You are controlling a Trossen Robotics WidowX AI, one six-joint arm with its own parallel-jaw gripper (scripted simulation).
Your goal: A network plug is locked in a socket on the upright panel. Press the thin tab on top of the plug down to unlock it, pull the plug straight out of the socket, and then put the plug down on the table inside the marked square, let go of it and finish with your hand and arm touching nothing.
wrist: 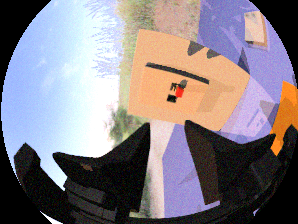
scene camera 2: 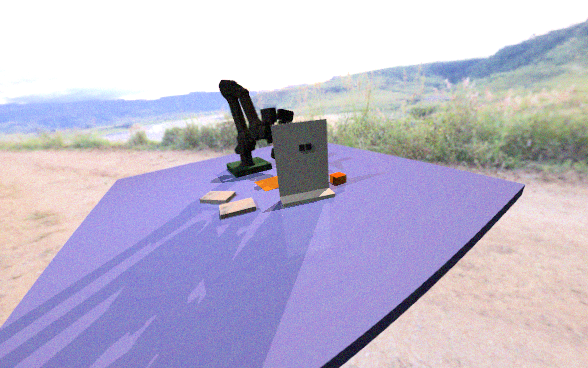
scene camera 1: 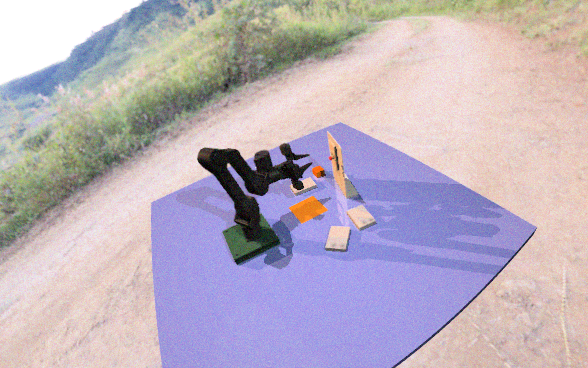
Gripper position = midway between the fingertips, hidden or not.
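A tan panel point(scene camera 2: 301, 149) is visible. The wrist view also shows the panel point(wrist: 213, 85), and scene camera 1 shows the panel point(scene camera 1: 345, 185). I see my gripper point(scene camera 1: 310, 158) too; the wrist view likewise shows the gripper point(wrist: 167, 125).
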